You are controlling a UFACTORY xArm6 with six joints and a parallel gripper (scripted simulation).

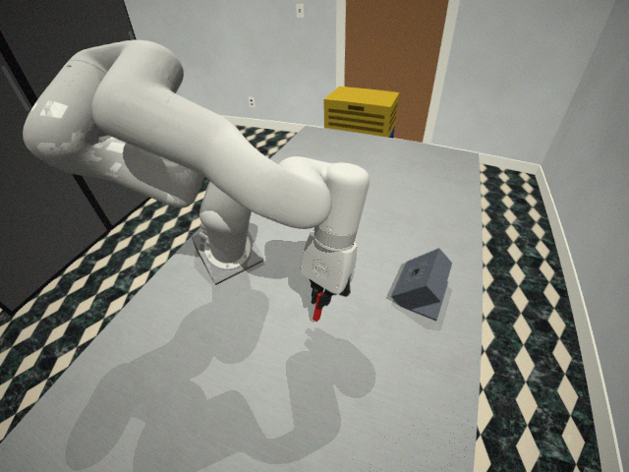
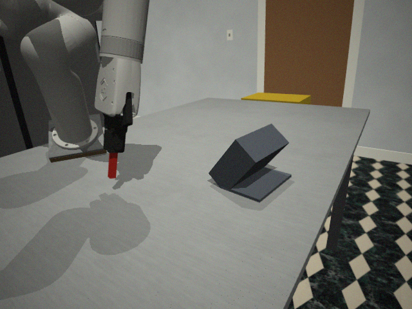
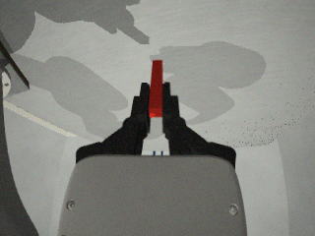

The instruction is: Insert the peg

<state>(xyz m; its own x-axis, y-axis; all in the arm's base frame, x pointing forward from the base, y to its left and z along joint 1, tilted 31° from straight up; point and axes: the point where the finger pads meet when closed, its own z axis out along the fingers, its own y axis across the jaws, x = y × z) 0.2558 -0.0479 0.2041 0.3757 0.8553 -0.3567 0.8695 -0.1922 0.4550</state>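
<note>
The grey base plate is 23 cm ahead of my hand, 15 cm to the left of it and 11 cm below it. The rest, counted from my hand: red peg: 1 cm to the right, 3 cm below.
</note>
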